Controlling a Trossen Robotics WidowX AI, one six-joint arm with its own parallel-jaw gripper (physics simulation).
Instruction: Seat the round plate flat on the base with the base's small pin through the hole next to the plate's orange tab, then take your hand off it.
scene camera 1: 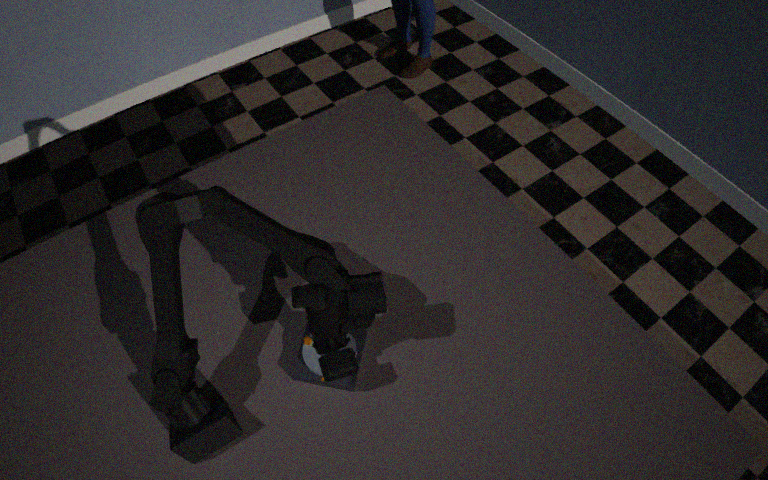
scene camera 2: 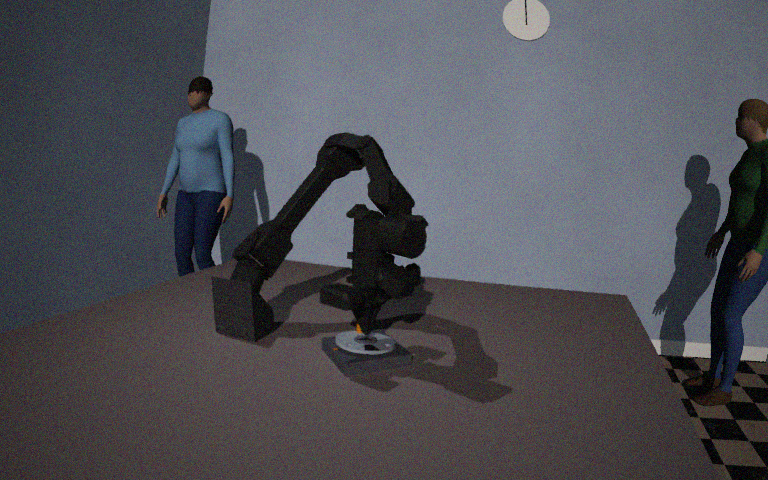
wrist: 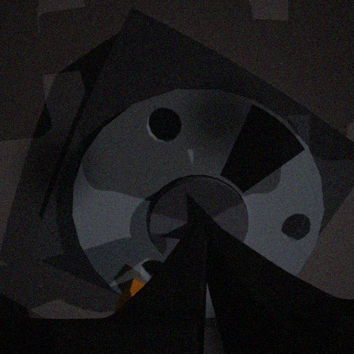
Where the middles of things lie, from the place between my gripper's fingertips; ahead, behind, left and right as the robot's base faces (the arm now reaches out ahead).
Right now the round grey plate (scene camera 2: 345, 340) is 10 mm below my hand. The rest, counted from my hand: dark square base (scene camera 1: 301, 372) (40 mm below).
